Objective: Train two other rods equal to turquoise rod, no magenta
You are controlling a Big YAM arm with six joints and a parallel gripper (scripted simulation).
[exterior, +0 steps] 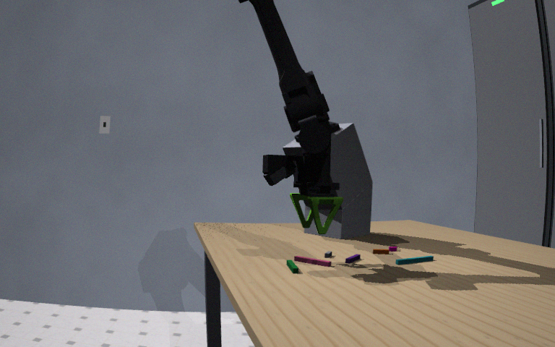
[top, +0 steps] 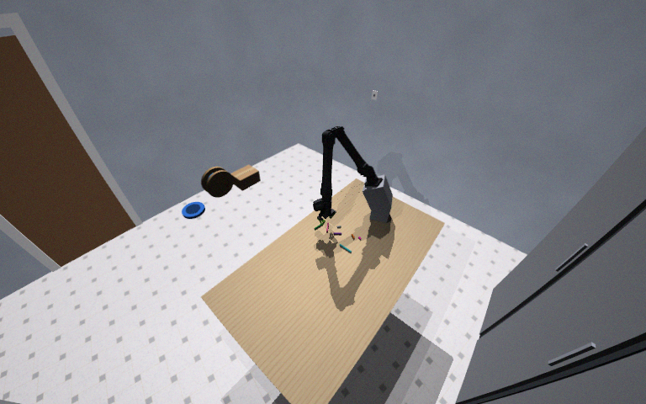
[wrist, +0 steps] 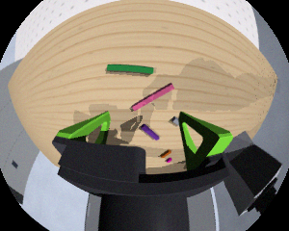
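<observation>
The orange rod lies 210 mm to the left of my hand, 80 mm below it and 50 mm behind it. The rest, counted from my hand: long pink rod 80 mm below, 10 mm to the left, 10 mm behind; then green rod 80 mm below, 50 mm to the right, 20 mm ahead; then small grey rod 80 mm below, 70 mm to the left, 70 mm behind.
</observation>
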